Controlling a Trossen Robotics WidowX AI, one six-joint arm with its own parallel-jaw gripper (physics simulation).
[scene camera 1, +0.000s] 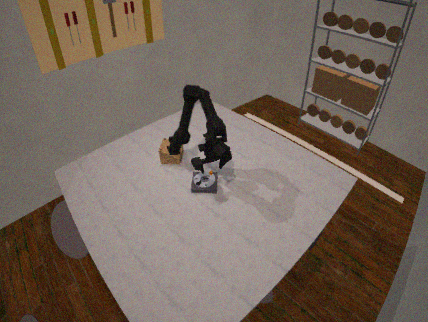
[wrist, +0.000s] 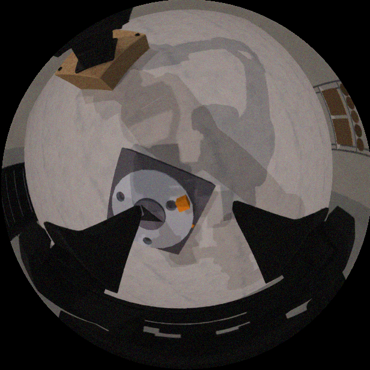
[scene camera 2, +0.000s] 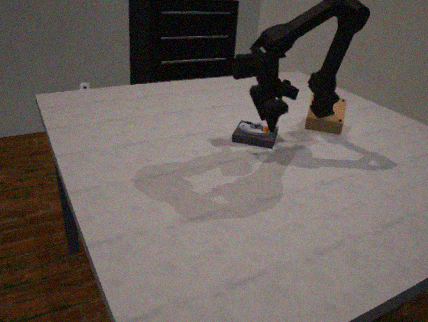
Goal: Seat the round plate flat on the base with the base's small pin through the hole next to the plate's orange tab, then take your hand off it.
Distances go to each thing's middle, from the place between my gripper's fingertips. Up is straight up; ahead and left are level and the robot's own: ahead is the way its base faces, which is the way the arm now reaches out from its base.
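Dark square base (wrist: pixel 199 190): 5 cm to the right of my hand, 5 cm below it, 1 cm ahead of it. Round plate (wrist: pixel 146 183): 1 cm ahead of my hand, 2 cm below it and likewise 5 cm to the right of it.
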